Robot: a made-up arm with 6 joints.
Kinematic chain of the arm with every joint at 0, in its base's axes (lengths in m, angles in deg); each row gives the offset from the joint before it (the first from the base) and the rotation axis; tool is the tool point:
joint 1: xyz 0 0 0.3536 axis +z
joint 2: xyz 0 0 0 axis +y
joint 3: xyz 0 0 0.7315 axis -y
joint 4: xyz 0 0 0 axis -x
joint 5: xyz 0.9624 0 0 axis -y
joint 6: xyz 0 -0.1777 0 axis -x
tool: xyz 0 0 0
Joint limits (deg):
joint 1: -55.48..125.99
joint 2: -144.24..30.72
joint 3: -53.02..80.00
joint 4: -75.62..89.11
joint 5: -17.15..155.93
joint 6: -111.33..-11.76
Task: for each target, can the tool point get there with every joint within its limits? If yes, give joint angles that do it. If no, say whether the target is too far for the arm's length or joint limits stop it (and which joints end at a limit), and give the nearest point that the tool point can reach.
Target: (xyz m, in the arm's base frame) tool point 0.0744 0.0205 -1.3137
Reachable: no: joint limits stop it (at a limit: joint 1, joint 2, joint 3) | nearest point 0.5936 -0.7965 -1.0384 | short by 1.006 m
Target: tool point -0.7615 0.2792 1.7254
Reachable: yes | joints -27.82 -54.85 55.68 -52.38 70.73 -71.06
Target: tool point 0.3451 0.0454 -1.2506
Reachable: no: joint limits stop it (at a limit: joint 1, joint 2, joint 3) | nearest point 0.6333 -0.7753 -1.0320 | short by 0.897 m
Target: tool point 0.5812 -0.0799 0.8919
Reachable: yes | joints 6.54 -32.82 -31.31 -34.97 9.03 -71.35
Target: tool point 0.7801 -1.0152 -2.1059
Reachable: no: too far | nearest point 0.5903 -0.7987 -1.0386 | short by 1.105 m
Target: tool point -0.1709 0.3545 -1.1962
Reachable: no: joint limits stop it (at a limit: joint 1, joint 2, joint 3, joint 4) | nearest point -0.5650 0.8166 -1.0387 | short by 0.627 m
